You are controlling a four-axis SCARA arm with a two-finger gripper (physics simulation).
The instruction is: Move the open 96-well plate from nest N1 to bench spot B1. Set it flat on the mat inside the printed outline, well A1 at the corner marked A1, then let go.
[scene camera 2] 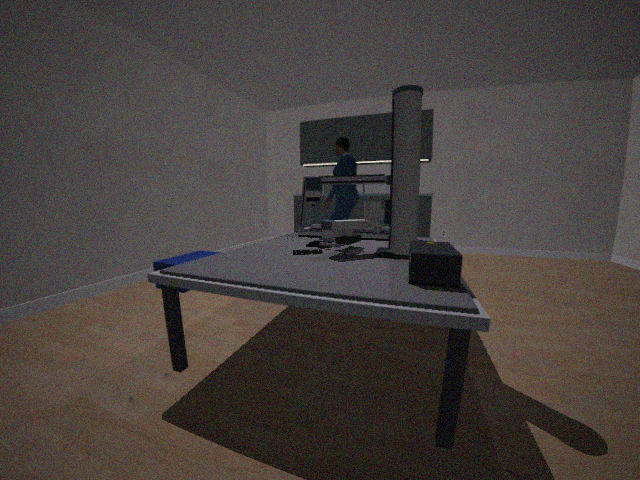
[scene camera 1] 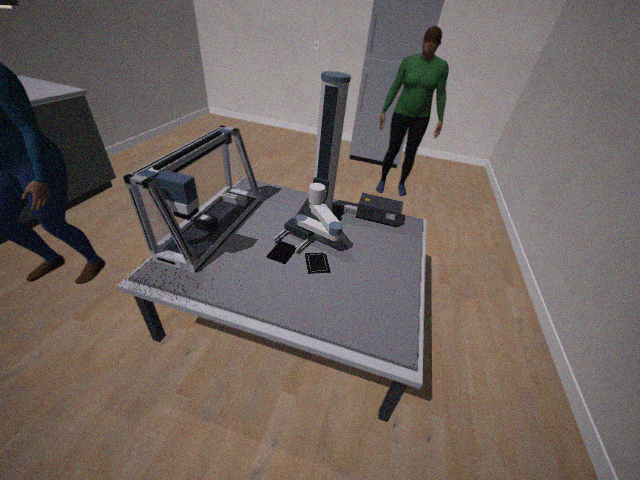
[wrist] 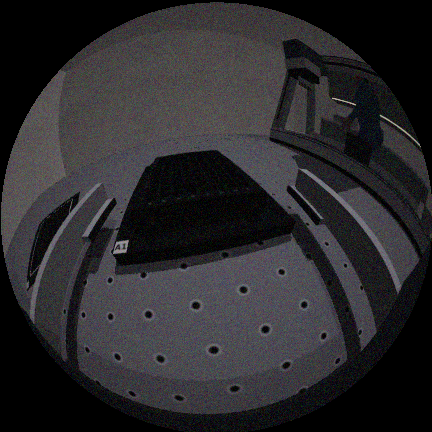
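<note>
The black plate appears to sit flat at the nest, with a white A1 tag at its near left corner in the wrist view. Black plate and black nest cannot be told apart clearly, and the wells are barely visible. My gripper is open, with nothing held. Its fingers stand apart on the left and right of the plate's near end, with visible gaps. The dark mat with a thin white printed outline lies beside the plate, to the left in the wrist view.
A metal gantry frame stands on the table on the plate's other side. The arm's column and a dark box stand at the back. A person in green and one in blue stand beyond the table.
</note>
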